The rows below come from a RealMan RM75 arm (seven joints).
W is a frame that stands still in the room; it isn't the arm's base.
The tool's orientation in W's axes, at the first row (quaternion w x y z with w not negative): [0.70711 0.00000 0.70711 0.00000]
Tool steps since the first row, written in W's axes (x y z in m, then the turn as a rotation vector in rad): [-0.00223 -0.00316 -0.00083 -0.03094 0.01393 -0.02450]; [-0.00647 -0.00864 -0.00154 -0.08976 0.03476 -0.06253]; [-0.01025 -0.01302 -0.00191 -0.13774 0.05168 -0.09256]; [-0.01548 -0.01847 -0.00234 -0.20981 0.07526 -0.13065]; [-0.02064 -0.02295 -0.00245 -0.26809 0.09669 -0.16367]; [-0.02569 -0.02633 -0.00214 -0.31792 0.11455 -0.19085]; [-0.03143 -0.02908 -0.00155 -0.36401 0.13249 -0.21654]
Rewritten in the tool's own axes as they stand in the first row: [0.00083 -0.00316 -0.00223 0.02450 0.01393 -0.03094]; [0.00154 -0.00864 -0.00647 0.06253 0.03476 -0.08976]; [0.00191 -0.01302 -0.01025 0.09256 0.05168 -0.13774]; [0.00234 -0.01847 -0.01548 0.13065 0.07526 -0.20981]; [0.00245 -0.02295 -0.02064 0.16367 0.09669 -0.26809]; [0.00214 -0.02633 -0.02569 0.19085 0.11455 -0.31792]; [0.00155 -0.02908 -0.03143 0.21654 0.13249 -0.36401]
